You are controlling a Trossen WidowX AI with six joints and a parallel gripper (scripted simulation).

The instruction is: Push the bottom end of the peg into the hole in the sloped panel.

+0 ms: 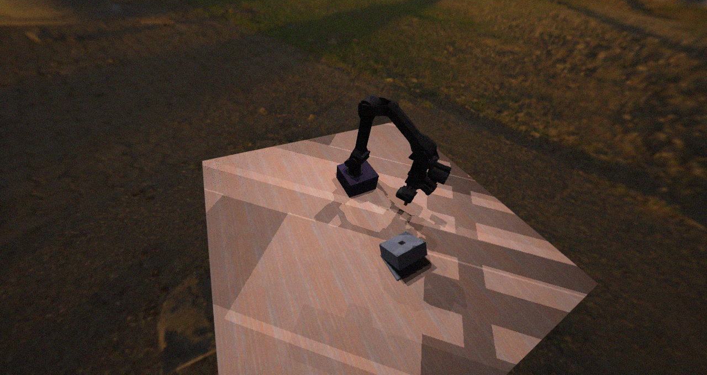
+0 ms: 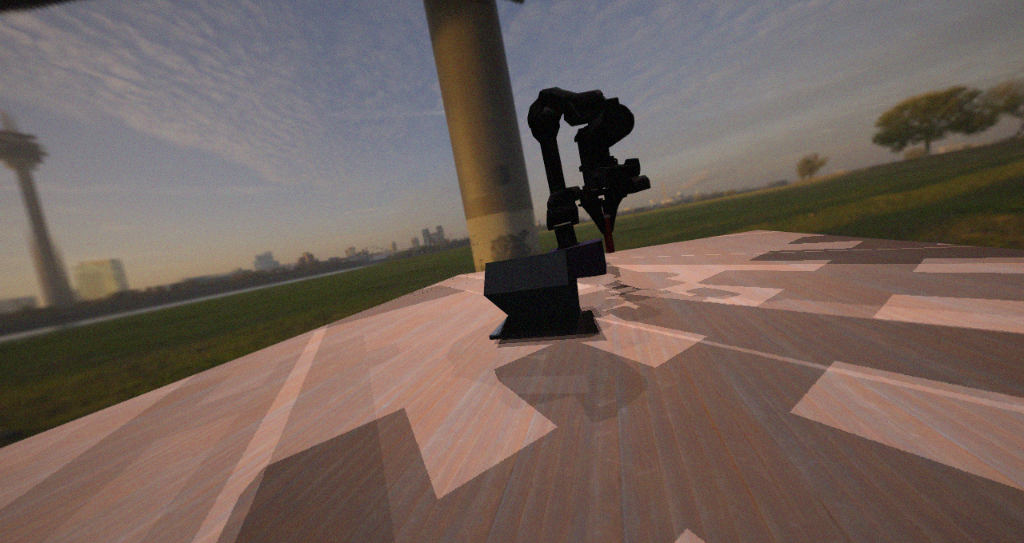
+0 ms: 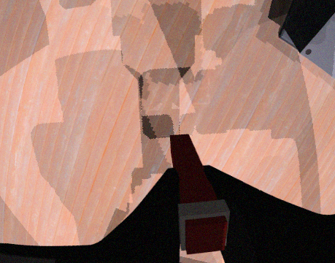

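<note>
Right now the sloped grey panel block is 16 cm ahead of my gripper tip, 13 cm to the right of it and 6 cm below it. Also, from my gripper tip: peg (2 cm above).
</note>
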